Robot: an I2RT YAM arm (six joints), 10 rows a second.
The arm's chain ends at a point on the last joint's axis. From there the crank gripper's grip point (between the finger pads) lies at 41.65 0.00 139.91 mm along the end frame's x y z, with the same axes.
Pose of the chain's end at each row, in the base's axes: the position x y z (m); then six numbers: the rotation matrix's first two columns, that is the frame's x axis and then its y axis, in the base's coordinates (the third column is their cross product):
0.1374, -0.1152, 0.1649, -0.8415, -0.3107, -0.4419, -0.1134, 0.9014, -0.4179
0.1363, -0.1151, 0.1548, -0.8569, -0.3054, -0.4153, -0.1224, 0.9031, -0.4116
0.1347, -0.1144, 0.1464, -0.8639, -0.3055, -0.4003, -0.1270, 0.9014, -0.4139
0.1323, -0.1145, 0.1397, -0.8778, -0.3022, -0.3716, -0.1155, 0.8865, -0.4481
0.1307, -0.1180, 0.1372, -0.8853, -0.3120, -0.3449, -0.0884, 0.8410, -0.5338
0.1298, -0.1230, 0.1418, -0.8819, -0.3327, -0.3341, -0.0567, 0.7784, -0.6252
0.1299, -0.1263, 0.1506, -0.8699, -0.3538, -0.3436, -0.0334, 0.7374, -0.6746
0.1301, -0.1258, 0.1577, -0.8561, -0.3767, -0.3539, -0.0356, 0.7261, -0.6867
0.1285, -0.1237, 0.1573, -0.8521, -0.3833, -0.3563, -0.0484, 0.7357, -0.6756
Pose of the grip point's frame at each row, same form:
0.1762, -0.1703, 0.0354, -0.8415, -0.3107, -0.4419, -0.1134, 0.9014, -0.4179
0.1707, -0.1701, 0.0240, -0.8569, -0.3054, -0.4153, -0.1224, 0.9031, -0.4116
0.1669, -0.1700, 0.0153, -0.8639, -0.3055, -0.4003, -0.1270, 0.9014, -0.4139
0.1608, -0.1761, 0.0105, -0.8778, -0.3022, -0.3716, -0.1155, 0.8865, -0.4481
0.1577, -0.1928, 0.0148, -0.8853, -0.3120, -0.3449, -0.0884, 0.8410, -0.5338
0.1586, -0.2113, 0.0292, -0.8819, -0.3327, -0.3341, -0.0567, 0.7784, -0.6252
0.1625, -0.2215, 0.0449, -0.8699, -0.3538, -0.3436, -0.0334, 0.7374, -0.6746
0.1666, -0.2220, 0.0541, -0.8561, -0.3767, -0.3539, -0.0356, 0.7261, -0.6867
0.1659, -0.2178, 0.0522, -0.8521, -0.3833, -0.3563, -0.0484, 0.7357, -0.6756

